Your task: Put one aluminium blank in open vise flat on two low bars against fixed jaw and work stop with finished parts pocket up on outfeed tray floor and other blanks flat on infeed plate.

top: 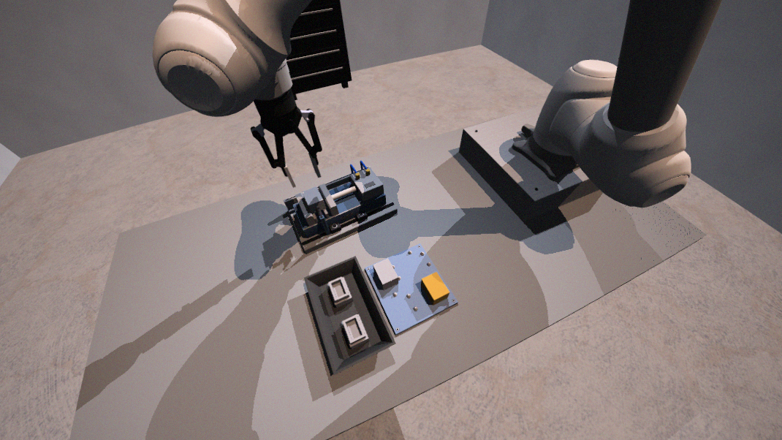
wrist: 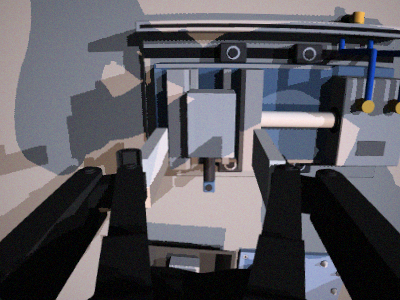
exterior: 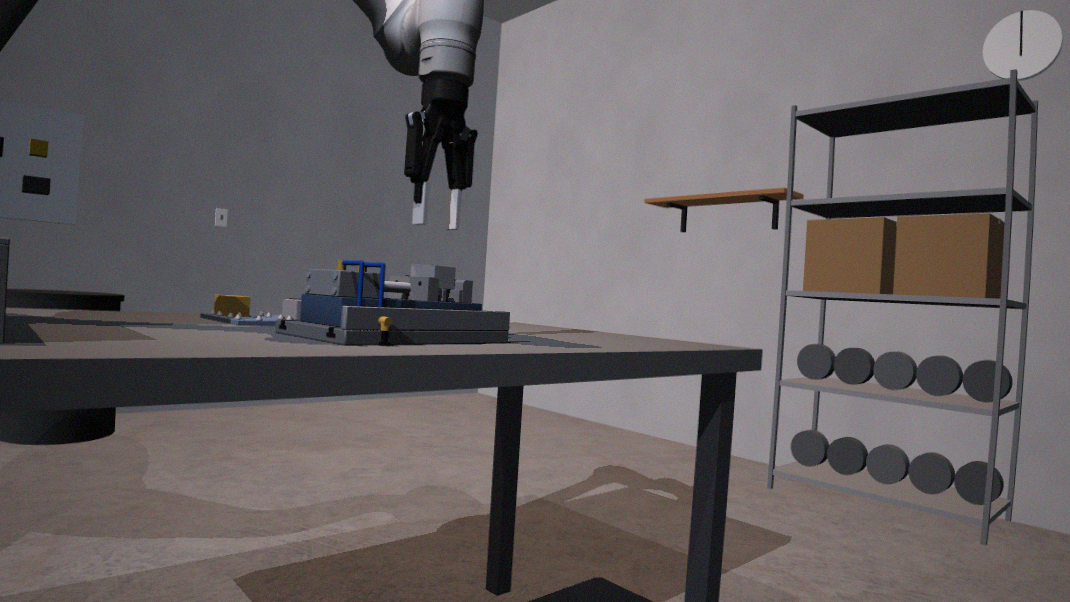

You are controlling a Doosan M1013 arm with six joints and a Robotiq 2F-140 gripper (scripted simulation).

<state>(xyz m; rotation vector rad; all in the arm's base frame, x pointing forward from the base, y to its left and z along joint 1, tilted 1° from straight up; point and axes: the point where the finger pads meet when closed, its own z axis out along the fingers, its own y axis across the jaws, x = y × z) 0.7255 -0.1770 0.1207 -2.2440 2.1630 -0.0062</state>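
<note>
My hand is 12 cm above the work stop and 5 cm to the right of it. Round my hand: vise hose block: 16 cm behind, 13 cm below, 1 cm to the right; piston rod: 13 cm below, 9 cm behind; vise: 17 cm below, 7 cm behind.
</note>
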